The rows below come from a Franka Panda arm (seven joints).
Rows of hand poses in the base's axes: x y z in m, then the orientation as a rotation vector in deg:
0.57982, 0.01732, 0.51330, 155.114, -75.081, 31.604
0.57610, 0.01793, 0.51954, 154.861, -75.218, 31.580
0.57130, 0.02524, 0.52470, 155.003, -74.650, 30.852
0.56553, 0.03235, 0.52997, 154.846, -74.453, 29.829
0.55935, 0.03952, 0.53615, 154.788, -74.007, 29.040
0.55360, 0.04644, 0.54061, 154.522, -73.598, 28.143
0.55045, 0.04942, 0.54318, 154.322, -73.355, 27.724
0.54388, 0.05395, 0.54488, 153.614, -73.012, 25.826
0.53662, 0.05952, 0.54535, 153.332, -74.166, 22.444
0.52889, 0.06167, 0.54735, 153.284, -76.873, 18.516
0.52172, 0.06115, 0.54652, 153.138, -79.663, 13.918
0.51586, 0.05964, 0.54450, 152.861, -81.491, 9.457
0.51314, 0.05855, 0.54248, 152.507, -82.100, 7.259
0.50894, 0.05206, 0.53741, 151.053, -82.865, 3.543
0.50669, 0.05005, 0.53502, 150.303, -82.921, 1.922
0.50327, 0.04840, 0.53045, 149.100, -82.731, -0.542
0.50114, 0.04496, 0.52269, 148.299, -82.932, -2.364
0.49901, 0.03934, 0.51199, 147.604, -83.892, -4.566
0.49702, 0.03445, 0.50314, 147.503, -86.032, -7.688
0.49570, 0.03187, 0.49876, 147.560, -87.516, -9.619
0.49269, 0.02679, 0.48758, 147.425, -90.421, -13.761
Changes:
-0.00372, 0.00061, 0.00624, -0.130, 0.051, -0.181
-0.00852, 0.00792, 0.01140, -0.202, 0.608, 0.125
-0.01429, 0.01503, 0.01667, -0.287, 1.357, 0.097
-0.02047, 0.02220, 0.02285, -0.442, 1.980, 0.253
-0.02622, 0.02912, 0.02731, -0.723, 2.720, 0.295
-0.02937, 0.03210, 0.02988, -0.938, 3.097, 0.309
-0.03594, 0.03663, 0.03158, -1.376, 4.597, 0.073
-0.04320, 0.04220, 0.03205, -0.480, 6.624, -0.821
-0.05093, 0.04435, 0.03405, 1.533, 8.552, -2.414
-0.05810, 0.04383, 0.03322, 3.757, 10.835, -4.087
-0.06396, 0.04232, 0.03120, 5.489, 13.230, -5.304
-0.06668, 0.04123, 0.02918, 6.071, 14.530, -5.852
-0.07088, 0.03474, 0.02411, 6.343, 17.048, -7.040
-0.07313, 0.03273, 0.02172, 6.261, 18.255, -7.475
-0.07655, 0.03108, 0.01715, 5.978, 20.186, -8.031
-0.07868, 0.02764, 0.00939, 6.035, 21.490, -8.566
-0.08081, 0.02202, -0.00131, 6.706, 22.766, -9.434
-0.08280, 0.01713, -0.01016, 8.759, 24.016, -10.602
-0.08412, 0.01455, -0.01454, 10.227, 24.672, -11.328
-0.08713, 0.00947, -0.02572, 13.115, 26.176, -12.837

